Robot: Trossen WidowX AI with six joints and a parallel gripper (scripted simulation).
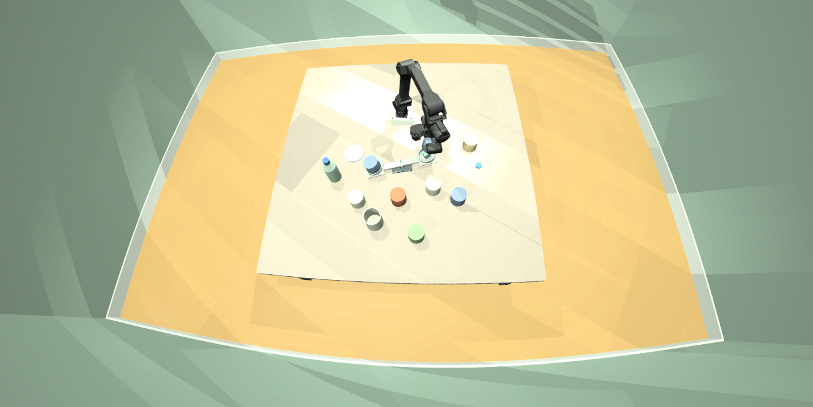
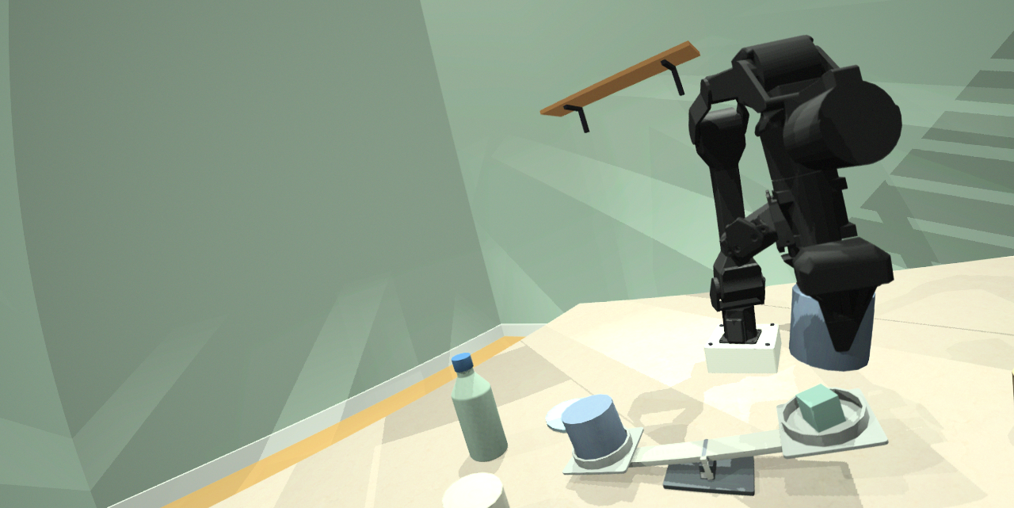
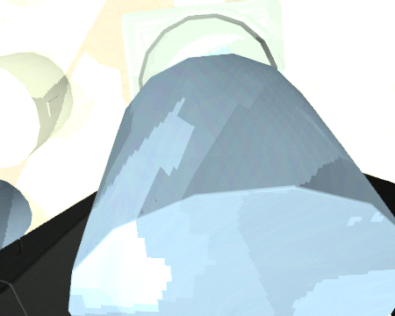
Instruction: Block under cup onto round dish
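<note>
The white round dish is 390 mm to the right of my gripper tip, 160 mm below it and 30 mm behind it. Also, from my gripper tip: tan cylinder (190 mm to the left, 130 mm below, 130 mm behind); then bottle (460 mm to the right, 110 mm ahead, 50 mm below); then balance beam (140 mm to the right, 130 mm below, 30 mm ahead).
</note>
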